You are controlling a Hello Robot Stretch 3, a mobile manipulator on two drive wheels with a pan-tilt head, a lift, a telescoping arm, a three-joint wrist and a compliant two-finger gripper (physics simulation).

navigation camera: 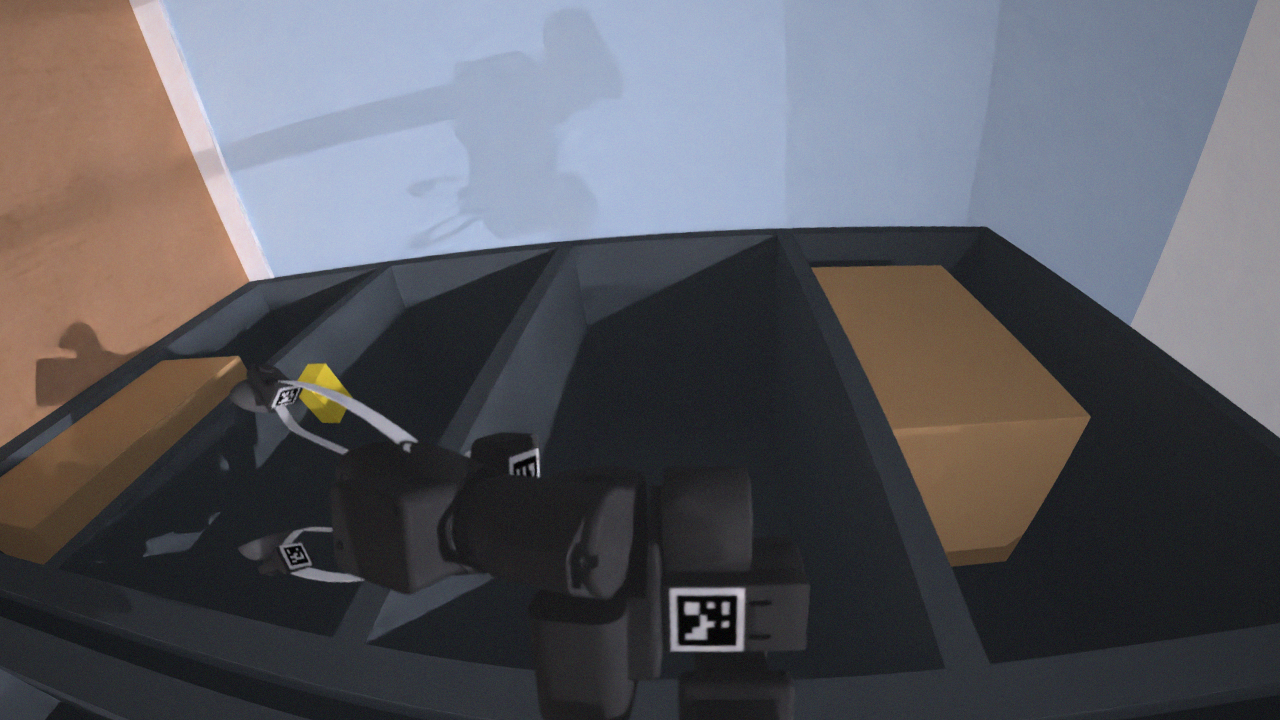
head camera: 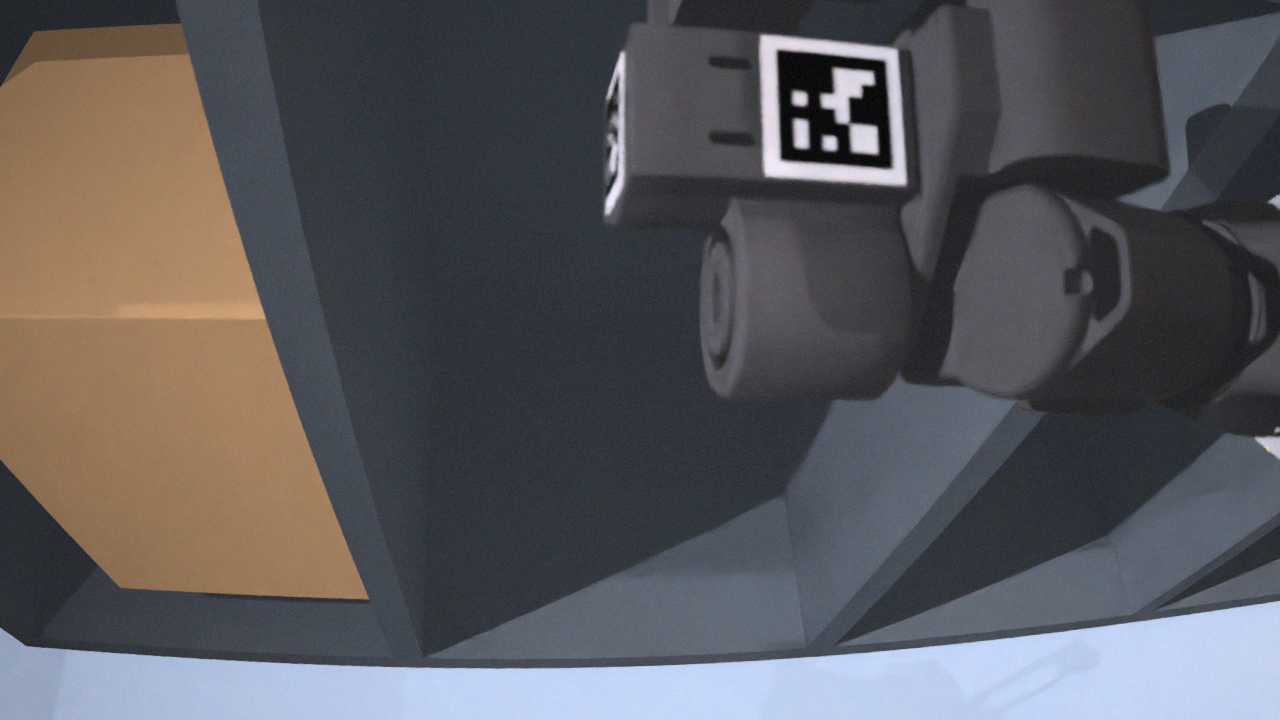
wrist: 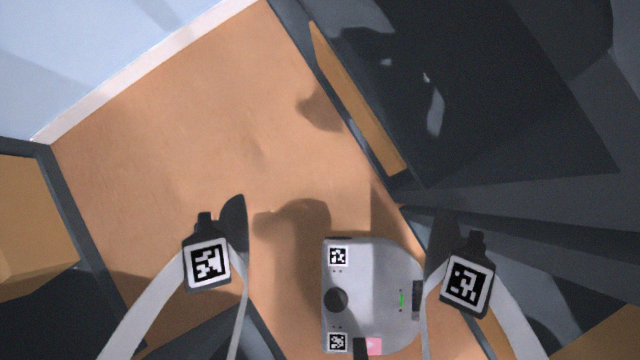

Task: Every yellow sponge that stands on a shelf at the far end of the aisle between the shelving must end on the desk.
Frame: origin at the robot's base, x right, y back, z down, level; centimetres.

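Seen in the pictures: gripper, between the fingertips: (navigation camera: 250, 467).
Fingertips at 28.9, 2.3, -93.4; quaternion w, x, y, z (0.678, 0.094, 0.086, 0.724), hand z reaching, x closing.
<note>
Pixels of each thing's top centre, then the offset from my fingertips to it, as dx, dy, dz. "*": a spot on its surface instead.
- yellow sponge, centre of its top: (navigation camera: 332, 393) +48.0, -0.9, +35.6
- dark shelving, a spot on its surface: (head camera: 304, 313) (navigation camera: 874, 436) * +23.0, +2.6, -49.1
- large cardboard box, centre of its top: (head camera: 67, 339) (navigation camera: 976, 398) +53.2, +3.6, -78.3
A yellow sponge (navigation camera: 324, 402) shows in the navigation view, left of centre, inside the dark shelving (head camera: 304, 313) (navigation camera: 872, 447). The upper finger of my gripper (navigation camera: 259, 471) (wrist: 341, 228) crosses in front of it in that view. The gripper is open, its fingers wide apart, with no object between them; it hangs at the shelving. In the head view the wrist (head camera: 814, 295) shows at the upper right and the fingers are out of view. The sponge does not show in the wrist view. The desk does not show in these views.
A large cardboard box (head camera: 134, 197) (navigation camera: 966, 349) sits in one shelf bay; another box (navigation camera: 107, 447) sits at the navigation view's left. A box (wrist: 30, 215) stands in shelving across the aisle floor (wrist: 225, 110). My base (wrist: 370, 280) is below the fingers. A blue wall (navigation camera: 698, 107) bounds the shelving.
</note>
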